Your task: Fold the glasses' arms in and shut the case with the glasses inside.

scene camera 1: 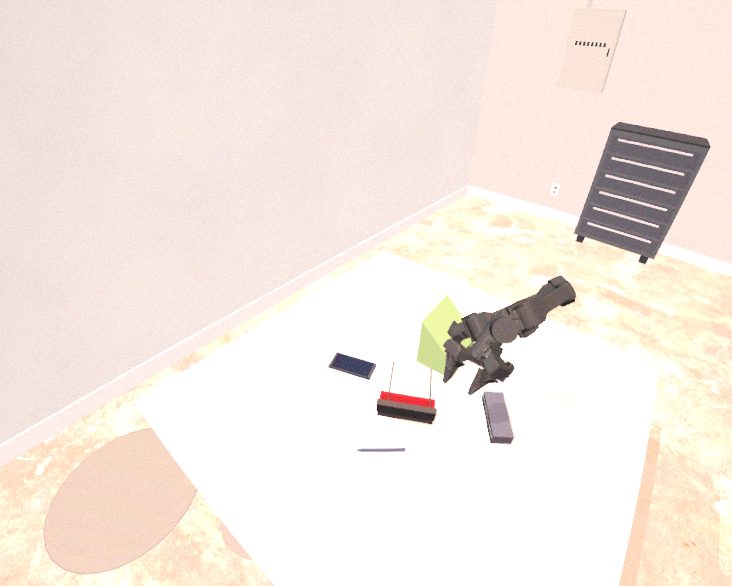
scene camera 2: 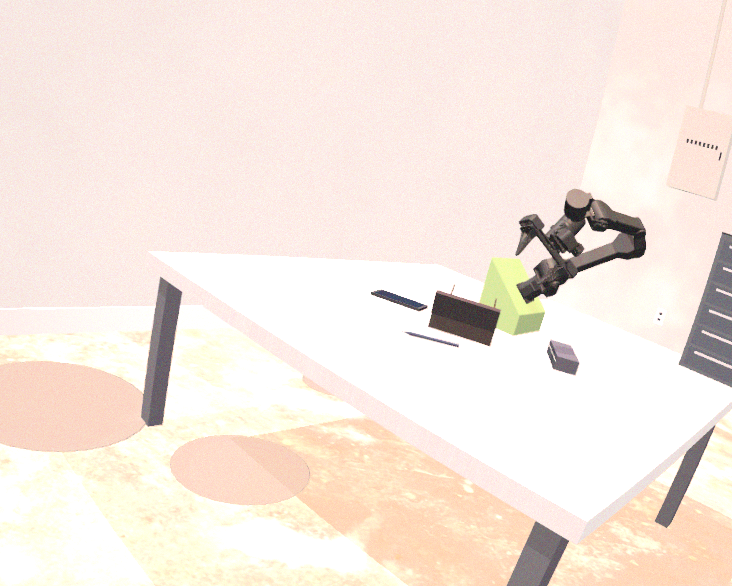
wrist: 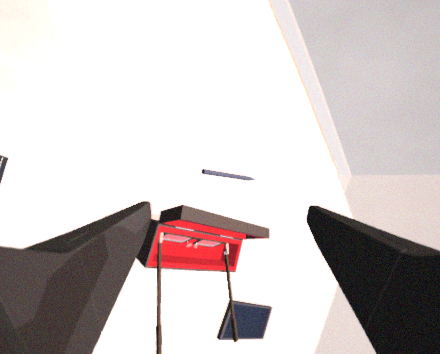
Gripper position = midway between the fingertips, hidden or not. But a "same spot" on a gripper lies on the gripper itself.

Labels:
The gripper shows in scene camera 1 [456, 388], in scene camera 2 and in the wrist view. One and the same spot on a glasses case: [wrist: 185, 220] is [scene camera 2: 497, 308]. The same spot on the gripper: [wrist: 66, 287] is [scene camera 2: 554, 270].

